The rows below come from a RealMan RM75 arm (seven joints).
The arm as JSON. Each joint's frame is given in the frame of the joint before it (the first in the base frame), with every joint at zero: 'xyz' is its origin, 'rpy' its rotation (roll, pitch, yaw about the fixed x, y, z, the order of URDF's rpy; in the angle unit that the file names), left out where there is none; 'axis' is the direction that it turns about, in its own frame. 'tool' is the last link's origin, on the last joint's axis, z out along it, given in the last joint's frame.
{
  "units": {
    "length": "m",
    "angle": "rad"
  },
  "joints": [
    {
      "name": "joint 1",
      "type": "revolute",
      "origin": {
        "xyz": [
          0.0,
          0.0,
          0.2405
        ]
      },
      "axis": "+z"
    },
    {
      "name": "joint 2",
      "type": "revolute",
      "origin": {
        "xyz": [
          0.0,
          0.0,
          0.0
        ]
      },
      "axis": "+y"
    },
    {
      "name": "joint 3",
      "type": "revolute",
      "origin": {
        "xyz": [
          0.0,
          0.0,
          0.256
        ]
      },
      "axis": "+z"
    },
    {
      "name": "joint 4",
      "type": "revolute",
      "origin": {
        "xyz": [
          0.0,
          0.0,
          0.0
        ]
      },
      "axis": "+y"
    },
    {
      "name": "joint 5",
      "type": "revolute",
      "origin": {
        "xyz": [
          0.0,
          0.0,
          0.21
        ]
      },
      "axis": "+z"
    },
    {
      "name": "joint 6",
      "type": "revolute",
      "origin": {
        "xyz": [
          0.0,
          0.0,
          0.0
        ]
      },
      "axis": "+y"
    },
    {
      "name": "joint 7",
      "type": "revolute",
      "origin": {
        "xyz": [
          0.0,
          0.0,
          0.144
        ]
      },
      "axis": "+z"
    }
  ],
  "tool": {
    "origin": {
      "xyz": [
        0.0,
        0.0,
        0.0
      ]
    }
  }
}
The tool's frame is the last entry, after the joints.
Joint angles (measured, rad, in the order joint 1, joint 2, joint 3, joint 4, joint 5, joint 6, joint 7), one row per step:
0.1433 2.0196 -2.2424 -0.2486 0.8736 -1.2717 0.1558
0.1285 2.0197 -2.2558 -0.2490 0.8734 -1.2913 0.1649
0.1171 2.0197 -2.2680 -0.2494 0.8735 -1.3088 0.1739
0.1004 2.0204 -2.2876 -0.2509 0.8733 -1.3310 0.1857
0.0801 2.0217 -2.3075 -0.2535 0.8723 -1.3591 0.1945
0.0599 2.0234 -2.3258 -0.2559 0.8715 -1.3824 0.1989
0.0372 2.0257 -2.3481 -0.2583 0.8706 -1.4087 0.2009
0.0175 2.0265 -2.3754 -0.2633 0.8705 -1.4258 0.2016
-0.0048 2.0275 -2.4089 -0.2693 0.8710 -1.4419 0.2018
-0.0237 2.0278 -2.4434 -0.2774 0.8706 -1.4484 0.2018
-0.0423 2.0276 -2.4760 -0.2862 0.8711 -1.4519 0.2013
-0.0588 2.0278 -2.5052 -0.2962 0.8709 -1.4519 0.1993
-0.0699 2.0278 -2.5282 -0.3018 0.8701 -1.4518 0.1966
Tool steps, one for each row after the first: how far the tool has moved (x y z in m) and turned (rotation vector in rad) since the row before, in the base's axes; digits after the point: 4 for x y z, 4 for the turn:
0.0001 -0.0061 -0.0006 0.0003 0.0059 0.0076
-0.0004 -0.0048 -0.0005 0.0002 0.0063 0.0087
-0.0008 -0.0070 -0.0017 -0.0036 0.0097 0.0115
-0.0012 -0.0083 -0.0016 -0.0009 0.0079 0.0137
-0.0008 -0.0083 -0.0019 -0.0024 0.0049 0.0087
-0.0013 -0.0094 -0.0025 -0.0042 0.0033 0.0102
-0.0015 -0.0080 -0.0036 -0.0128 0.0036 0.0091
-0.0018 -0.0092 -0.0048 -0.0181 0.0051 0.0086
-0.0019 -0.0077 -0.0057 -0.0248 0.0067 0.0064
-0.0016 -0.0076 -0.0054 -0.0240 0.0071 0.0032
-0.0018 -0.0066 -0.0055 -0.0232 0.0073 0.0020
-0.0014 -0.0049 -0.0042 -0.0194 0.0030 0.0025

